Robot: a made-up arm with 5 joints.
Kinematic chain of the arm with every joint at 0, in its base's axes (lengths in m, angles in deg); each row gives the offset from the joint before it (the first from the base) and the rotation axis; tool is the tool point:
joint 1: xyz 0 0 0.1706 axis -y
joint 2: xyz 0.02 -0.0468 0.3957 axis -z
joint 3: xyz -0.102 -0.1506 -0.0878 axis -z
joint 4: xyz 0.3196 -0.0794 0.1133 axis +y
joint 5: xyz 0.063 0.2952 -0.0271 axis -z
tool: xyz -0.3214 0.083 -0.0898
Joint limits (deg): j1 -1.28..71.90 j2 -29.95..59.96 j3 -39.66..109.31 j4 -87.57..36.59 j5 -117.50..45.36
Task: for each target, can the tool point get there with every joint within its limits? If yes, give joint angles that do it. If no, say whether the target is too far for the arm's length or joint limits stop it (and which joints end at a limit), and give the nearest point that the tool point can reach.
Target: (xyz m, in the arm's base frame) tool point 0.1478 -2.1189 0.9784
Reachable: no: too far | nearest point 0.0602 -0.8004 0.4996 | short by 1.405 m
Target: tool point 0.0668 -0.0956 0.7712
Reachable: yes | joints 37.27 -18.90 -11.54 -72.32 -102.99
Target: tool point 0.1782 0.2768 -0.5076
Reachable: no: joint limits stop it (at a limit: joint 1, joint 2, joint 3) | nearest point -0.2530 0.1962 -0.0247 | short by 0.652 m
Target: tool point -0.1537 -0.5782 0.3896
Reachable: yes | joints 26.52 -9.51 86.57 -58.29 -72.70
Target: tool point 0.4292 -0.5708 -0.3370
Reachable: no: joint limits stop it (at a limit: joint 1, joint 2) | nearest point 0.3555 -0.5014 0.2955 | short by 0.641 m
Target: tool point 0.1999 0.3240 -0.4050
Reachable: no: joint limits stop it (at a limit: joint 1, joint 2, joint 3) | nearest point -0.2326 0.2120 -0.0013 | short by 0.602 m
